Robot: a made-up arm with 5 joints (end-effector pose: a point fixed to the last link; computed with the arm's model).
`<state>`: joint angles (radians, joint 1 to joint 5).
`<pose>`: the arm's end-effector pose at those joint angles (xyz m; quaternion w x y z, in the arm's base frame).
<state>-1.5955 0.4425 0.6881 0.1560 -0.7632</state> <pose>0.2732 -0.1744 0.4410 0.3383 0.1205 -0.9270 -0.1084</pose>
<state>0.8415 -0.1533 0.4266 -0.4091 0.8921</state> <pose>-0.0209 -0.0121 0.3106 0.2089 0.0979 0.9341 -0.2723</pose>
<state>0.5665 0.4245 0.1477 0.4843 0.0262</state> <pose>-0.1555 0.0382 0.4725 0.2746 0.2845 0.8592 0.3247</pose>
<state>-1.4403 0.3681 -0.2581 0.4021 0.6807</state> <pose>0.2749 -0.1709 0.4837 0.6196 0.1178 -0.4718 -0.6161</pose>
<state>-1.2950 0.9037 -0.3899 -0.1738 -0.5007</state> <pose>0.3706 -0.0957 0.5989 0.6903 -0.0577 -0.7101 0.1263</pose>
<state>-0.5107 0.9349 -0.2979 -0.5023 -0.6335</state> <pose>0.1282 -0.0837 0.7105 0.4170 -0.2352 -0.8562 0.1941</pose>
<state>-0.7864 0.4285 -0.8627 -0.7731 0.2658</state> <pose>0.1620 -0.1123 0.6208 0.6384 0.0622 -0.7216 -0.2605</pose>
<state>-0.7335 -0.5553 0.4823 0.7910 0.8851</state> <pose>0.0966 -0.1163 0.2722 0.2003 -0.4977 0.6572 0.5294</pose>
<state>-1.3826 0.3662 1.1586 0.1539 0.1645</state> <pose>0.2387 -0.2136 0.4235 0.2482 0.5413 -0.7855 -0.1682</pose>
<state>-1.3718 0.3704 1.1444 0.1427 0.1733</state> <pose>0.2369 -0.2139 0.4268 0.2519 0.5401 -0.7862 -0.1636</pose>
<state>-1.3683 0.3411 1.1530 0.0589 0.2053</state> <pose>0.2270 -0.2119 0.4196 0.2264 0.5589 -0.7874 -0.1280</pose>
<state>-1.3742 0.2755 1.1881 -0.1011 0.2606</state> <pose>0.2099 -0.2064 0.3997 0.1712 0.5906 -0.7867 -0.0545</pose>
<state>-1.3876 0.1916 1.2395 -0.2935 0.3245</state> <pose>0.1921 -0.1978 0.3715 0.1053 0.6132 -0.7818 0.0417</pose>
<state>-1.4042 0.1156 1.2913 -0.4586 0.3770</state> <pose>0.1796 -0.1884 0.3443 0.0501 0.6172 -0.7745 0.1294</pose>
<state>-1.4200 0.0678 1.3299 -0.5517 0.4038</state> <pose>0.1741 -0.1818 0.3263 0.0166 0.6128 -0.7692 0.1805</pose>
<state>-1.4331 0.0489 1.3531 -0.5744 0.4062</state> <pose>0.1735 -0.1790 0.3185 0.0008 0.6110 -0.7676 0.1936</pose>
